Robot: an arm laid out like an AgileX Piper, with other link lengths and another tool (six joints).
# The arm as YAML. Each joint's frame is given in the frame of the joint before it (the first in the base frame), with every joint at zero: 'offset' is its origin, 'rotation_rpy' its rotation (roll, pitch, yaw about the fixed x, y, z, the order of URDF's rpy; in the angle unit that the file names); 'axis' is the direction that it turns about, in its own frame. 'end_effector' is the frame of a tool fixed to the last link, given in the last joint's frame.
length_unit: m
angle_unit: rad
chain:
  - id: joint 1
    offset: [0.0, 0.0, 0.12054]
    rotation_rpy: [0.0, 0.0, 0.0]
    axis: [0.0, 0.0, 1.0]
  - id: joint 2
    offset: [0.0, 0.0, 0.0]
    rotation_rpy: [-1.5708, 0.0, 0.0]
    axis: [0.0, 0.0, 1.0]
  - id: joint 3
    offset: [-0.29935, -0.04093, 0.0]
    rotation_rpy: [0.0, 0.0, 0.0]
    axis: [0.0, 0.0, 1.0]
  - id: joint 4
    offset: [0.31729, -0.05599, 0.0]
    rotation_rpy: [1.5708, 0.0, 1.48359]
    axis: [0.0, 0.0, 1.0]
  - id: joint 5
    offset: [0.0, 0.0, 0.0]
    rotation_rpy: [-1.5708, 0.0, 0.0]
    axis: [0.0, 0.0, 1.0]
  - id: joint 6
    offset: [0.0, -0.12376, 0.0]
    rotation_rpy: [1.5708, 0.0, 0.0]
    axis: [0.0, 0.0, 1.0]
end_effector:
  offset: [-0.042, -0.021, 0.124]
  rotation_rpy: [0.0, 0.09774, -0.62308]
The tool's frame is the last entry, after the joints.
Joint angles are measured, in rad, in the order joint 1, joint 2, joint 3, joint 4, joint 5, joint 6. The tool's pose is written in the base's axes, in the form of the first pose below.
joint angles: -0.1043, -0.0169, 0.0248, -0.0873, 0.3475, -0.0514
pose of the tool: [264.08, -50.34, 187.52], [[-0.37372, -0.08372, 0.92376], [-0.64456, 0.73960, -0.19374], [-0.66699, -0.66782, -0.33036]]
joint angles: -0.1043, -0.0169, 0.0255, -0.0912, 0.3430, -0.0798
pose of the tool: [264.47, -49.17, 188.72], [[-0.36901, -0.08944, 0.92511], [-0.66801, 0.71758, -0.19708], [-0.64621, -0.69071, -0.32454]]
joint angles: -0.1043, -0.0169, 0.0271, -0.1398, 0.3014, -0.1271
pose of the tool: [265.55, -47.61, 199.70], [[-0.34310, -0.07759, 0.93609], [-0.73301, 0.64529, -0.21518], [-0.58735, -0.75999, -0.27827]]
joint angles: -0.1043, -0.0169, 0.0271, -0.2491, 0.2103, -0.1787
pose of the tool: [266.14, -42.62, 224.37], [[-0.29173, -0.03139, 0.95599], [-0.82907, 0.50673, -0.23636], [-0.47701, -0.86153, -0.17385]]
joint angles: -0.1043, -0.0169, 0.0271, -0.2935, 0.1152, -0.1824
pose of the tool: [264.65, -35.50, 247.84], [[-0.23308, 0.03307, 0.97190], [-0.86235, 0.45491, -0.22229], [-0.44948, -0.88992, -0.07752]]
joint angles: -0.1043, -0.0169, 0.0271, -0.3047, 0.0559, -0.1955
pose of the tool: [262.73, -29.97, 261.94], [[-0.19502, 0.07353, 0.97804], [-0.87975, 0.42774, -0.20758], [-0.43361, -0.90091, -0.01873]]
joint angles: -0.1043, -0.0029, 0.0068, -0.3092, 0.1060, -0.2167
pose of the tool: [264.57, -32.86, 257.83], [[-0.22733, 0.03986, 0.97300], [-0.88486, 0.40876, -0.22348], [-0.40663, -0.91177, -0.05765]]
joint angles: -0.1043, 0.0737, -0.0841, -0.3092, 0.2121, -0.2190
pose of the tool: [269.29, -41.41, 263.45], [[-0.29001, -0.02554, 0.95668], [-0.87271, 0.41733, -0.25341], [-0.39278, -0.90840, -0.14332]]
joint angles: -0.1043, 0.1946, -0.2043, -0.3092, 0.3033, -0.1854
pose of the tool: [278.39, -50.95, 276.43], [[-0.35026, -0.08371, 0.93290], [-0.84451, 0.45902, -0.27588], [-0.40513, -0.88447, -0.23147]]
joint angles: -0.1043, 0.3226, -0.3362, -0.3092, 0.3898, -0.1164
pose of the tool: [290.02, -61.97, 293.63], [[-0.41181, -0.11794, 0.90361], [-0.79601, 0.52925, -0.29370], [-0.44359, -0.84023, -0.31183]]
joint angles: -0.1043, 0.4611, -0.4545, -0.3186, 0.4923, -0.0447
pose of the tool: [305.03, -75.15, 294.39], [[-0.49989, -0.16912, 0.84942], [-0.73851, 0.59559, -0.31604], [-0.45245, -0.78529, -0.42262]]
